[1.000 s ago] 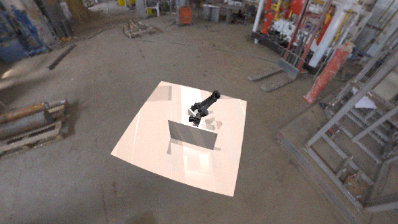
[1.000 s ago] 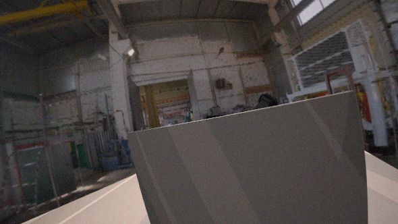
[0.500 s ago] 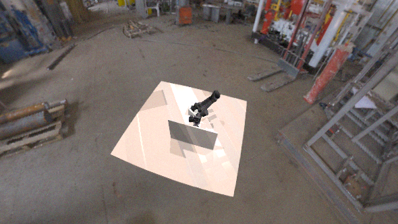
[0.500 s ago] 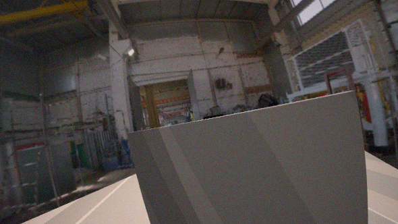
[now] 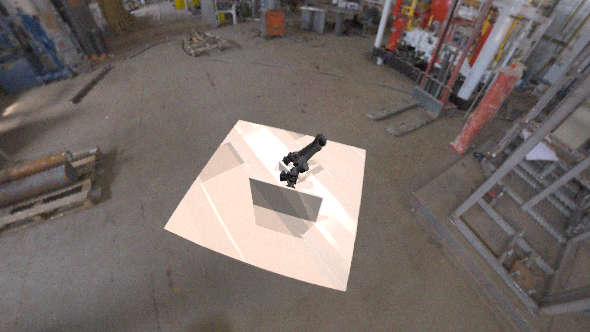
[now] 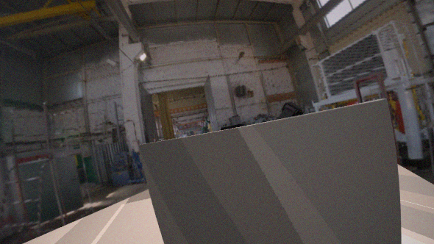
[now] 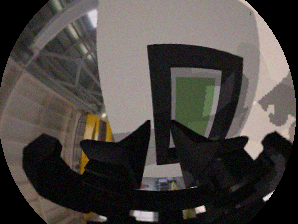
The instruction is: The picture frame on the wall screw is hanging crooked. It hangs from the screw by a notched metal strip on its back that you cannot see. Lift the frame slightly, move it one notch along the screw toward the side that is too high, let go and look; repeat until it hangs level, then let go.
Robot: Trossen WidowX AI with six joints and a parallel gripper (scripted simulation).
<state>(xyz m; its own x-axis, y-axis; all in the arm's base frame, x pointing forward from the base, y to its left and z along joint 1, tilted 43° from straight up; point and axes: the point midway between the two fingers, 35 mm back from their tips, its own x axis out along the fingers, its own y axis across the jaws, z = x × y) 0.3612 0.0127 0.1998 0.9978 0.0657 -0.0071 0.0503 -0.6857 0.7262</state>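
My gripper tip is 10 mm short of the picture frame and 50 mm above it. The rest, counted from my gripper tip: wall panel (20 mm ahead, 10 mm to the right, 70 mm below).
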